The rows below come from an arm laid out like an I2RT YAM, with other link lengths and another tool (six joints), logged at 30 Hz.
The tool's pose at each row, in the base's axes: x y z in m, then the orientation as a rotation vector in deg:
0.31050 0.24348 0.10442 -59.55 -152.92 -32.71
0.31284 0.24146 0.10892 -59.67 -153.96 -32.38
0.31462 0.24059 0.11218 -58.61 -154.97 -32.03
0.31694 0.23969 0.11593 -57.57 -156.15 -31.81
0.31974 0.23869 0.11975 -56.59 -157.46 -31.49
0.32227 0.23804 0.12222 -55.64 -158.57 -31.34
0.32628 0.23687 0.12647 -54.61 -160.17 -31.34
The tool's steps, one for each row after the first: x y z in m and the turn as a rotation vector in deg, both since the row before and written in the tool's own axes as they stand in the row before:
-0.00139 0.00148 -0.00507 0.02 -0.96 -0.32
-0.00078 0.00152 -0.00341 0.26 -0.43 -0.96
-0.00109 0.00197 -0.00389 0.13 -0.59 -1.02
-0.00157 0.00221 -0.00401 0.16 -0.74 -1.03
-0.00163 0.00186 -0.00261 0.07 -0.58 -0.94
-0.00266 0.00290 -0.00448 -0.11 -0.97 -1.18

